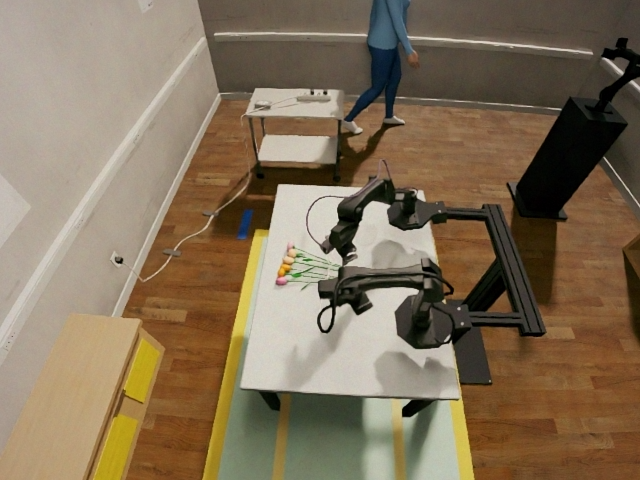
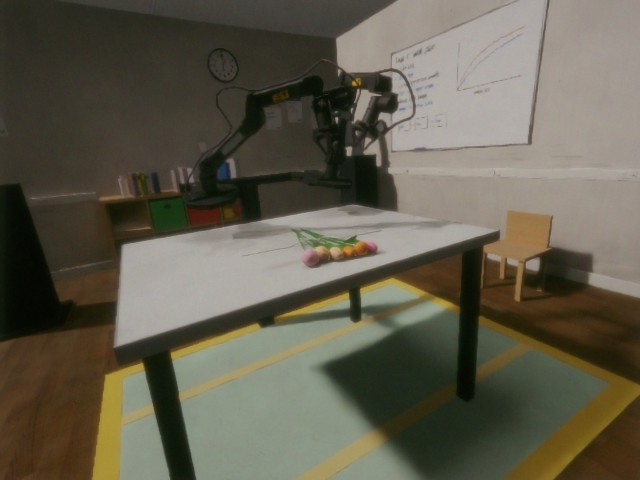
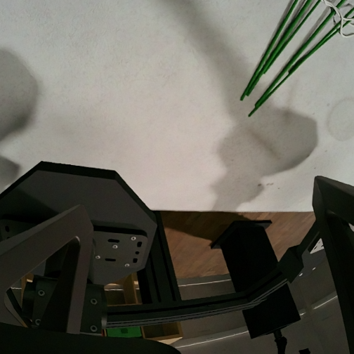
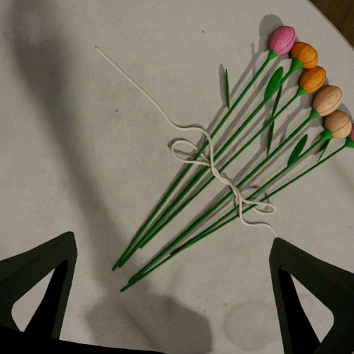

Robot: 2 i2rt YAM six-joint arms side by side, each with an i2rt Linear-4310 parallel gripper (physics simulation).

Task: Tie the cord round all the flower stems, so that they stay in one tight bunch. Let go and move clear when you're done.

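Frame: origin at the left arm's base, x left, y back, z up, level; metres.
Seen in the pictures: left gripper, fingertip midpoint: [image 2: 358, 148]; right gripper, fingertip midpoint: [image 1: 336, 257] [image 2: 332, 156]; left arm's base, origin of the base link: [image 1: 423, 320] [image 2: 330, 178]; right arm's base, origin of the base link: [image 1: 409, 211] [image 2: 211, 193].
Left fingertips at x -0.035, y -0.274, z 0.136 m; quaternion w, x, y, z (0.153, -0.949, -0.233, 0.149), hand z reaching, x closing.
Observation:
Offsets run from my left fingertips to a thing's top centre. "spot": to the spot under its first point. Level surfaces: height alone.
Several tulips @[dx -0.332, dy -0.243, dz -0.280 m] [image 1: 310, 269] [image 2: 337, 252] with pink, orange and peach heads lie fanned out on the table. Their green stems [image 3: 286, 45] [image 4: 192, 185] converge towards the cut ends, with gaps between them. A white cord [image 4: 214, 171] [image 3: 343, 21] lies across the stems, twisted on itself, with a loose loop at each side and tails running outward. Whether it passes under every stem cannot be told. My right gripper [image 4: 173, 247] [image 1: 351, 255] is open and empty, above the table near the stem ends. My left gripper [image 3: 198, 204] [image 1: 367, 306] is open and empty, raised beside the stems.
The white table @[dz -0.320 m] [image 1: 310, 356] [image 2: 206, 289] carries the flowers. The two arms are close together above it, mounted on a black frame @[spot: dx -0.197, dy +0.702, dz -0.114 m] [image 1: 509, 268]. A white cart [image 1: 294, 111] stands beyond the table, with a person [image 1: 385, 62] beside it. A wooden chair [image 2: 527, 232] stands at the right.

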